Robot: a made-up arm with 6 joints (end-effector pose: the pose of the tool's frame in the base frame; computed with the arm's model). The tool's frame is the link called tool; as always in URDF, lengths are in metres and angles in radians.
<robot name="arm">
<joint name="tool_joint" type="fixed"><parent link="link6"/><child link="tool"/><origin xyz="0 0 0" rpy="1.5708 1.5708 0"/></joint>
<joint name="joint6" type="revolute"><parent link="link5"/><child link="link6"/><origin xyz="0 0 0.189" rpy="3.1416 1.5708 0"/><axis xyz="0 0 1"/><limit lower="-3.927" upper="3.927"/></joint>
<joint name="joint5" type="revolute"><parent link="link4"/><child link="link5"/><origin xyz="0 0 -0.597" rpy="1.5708 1.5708 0"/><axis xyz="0 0 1"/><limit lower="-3.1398" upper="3.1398"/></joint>
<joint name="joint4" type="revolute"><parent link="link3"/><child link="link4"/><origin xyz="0 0 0" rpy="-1.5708 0 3.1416"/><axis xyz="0 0 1"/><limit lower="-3.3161" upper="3.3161"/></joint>
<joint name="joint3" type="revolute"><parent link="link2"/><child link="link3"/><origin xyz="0 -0.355 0" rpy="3.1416 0 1.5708"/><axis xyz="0 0 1"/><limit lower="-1.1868" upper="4.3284"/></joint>
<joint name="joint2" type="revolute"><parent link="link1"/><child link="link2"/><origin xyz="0 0 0" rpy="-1.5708 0 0"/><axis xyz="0 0 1"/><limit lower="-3.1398" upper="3.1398"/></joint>
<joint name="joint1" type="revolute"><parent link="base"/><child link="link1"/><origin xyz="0 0 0.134"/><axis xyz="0 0 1"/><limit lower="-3.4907" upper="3.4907"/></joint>
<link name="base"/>
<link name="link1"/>
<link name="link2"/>
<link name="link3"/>
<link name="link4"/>
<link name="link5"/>
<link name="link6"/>
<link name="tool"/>
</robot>
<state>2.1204 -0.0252 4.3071 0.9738 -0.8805 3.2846</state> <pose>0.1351 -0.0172 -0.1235 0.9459 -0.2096 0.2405 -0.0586</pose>
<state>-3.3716 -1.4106 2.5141 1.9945 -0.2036 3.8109</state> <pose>0.6171 -0.2243 -0.3527 0.2955 -0.8620 0.1155 0.3954</pose>
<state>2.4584 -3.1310 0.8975 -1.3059 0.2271 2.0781</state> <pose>0.4363 -0.2914 -0.5685 0.1448 0.8767 -0.0335 -0.4575</pose>
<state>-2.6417 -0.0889 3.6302 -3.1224 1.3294 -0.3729</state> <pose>0.5590 0.0900 0.1647 0.8679 0.2507 -0.3069 0.2997</pose>
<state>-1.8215 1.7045 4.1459 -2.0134 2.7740 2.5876</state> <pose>0.0771 -0.0253 0.6020 0.1774 0.4587 -0.4929 -0.7178</pose>
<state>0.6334 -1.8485 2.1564 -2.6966 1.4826 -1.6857</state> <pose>-0.7387 -0.3308 -0.3642 0.5518 0.1547 -0.6193 -0.5367</pose>
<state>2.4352 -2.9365 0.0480 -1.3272 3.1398 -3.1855</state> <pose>0.5113 -0.3764 0.0610 0.2660 0.2327 0.7653 0.5379</pose>
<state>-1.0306 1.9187 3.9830 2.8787 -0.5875 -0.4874</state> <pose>0.1605 0.0873 0.5155 0.3172 0.3392 0.1730 0.8686</pose>
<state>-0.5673 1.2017 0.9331 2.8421 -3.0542 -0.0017</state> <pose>0.8742 -0.3429 0.1574 0.2852 0.1267 -0.1908 0.9307</pose>
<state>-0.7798 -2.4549 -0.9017 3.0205 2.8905 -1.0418</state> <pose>-0.0369 0.3003 0.4568 0.5442 -0.5441 0.5114 0.3825</pose>
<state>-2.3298 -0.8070 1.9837 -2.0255 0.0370 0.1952</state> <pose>0.5823 0.4933 0.7442 0.7531 -0.4917 -0.3796 0.2167</pose>
